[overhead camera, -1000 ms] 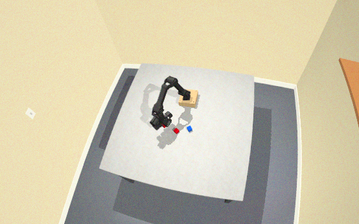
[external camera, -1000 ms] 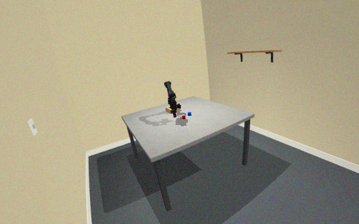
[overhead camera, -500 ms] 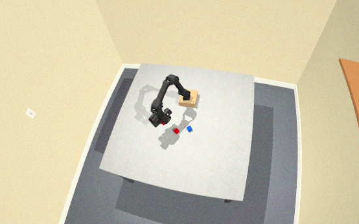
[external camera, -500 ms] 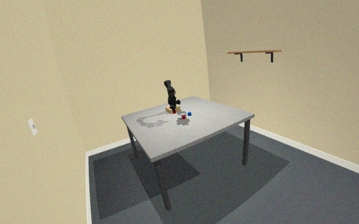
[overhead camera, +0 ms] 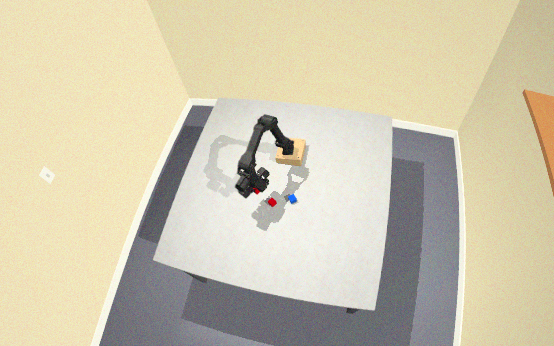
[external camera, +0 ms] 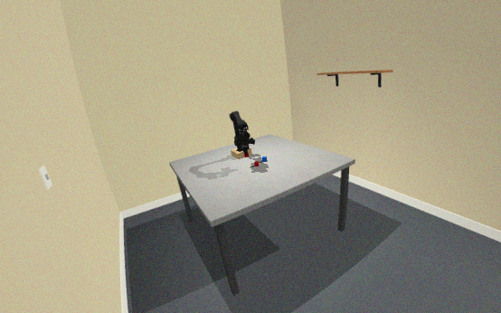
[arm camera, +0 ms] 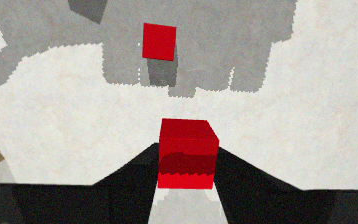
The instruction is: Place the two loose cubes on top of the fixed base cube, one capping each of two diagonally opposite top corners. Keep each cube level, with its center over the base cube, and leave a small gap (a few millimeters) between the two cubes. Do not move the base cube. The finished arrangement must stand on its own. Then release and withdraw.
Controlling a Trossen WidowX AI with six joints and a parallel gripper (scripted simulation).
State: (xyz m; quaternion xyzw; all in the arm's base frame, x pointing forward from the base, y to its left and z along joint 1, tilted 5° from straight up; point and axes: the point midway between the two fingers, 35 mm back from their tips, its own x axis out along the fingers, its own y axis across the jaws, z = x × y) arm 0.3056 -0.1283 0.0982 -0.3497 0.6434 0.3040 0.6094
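Now: gripper tip 190 mm to the right of the blue cube, 100 mm above it and 10 mm past it. Round my gripper tip: red cube (right at my gripper tip).
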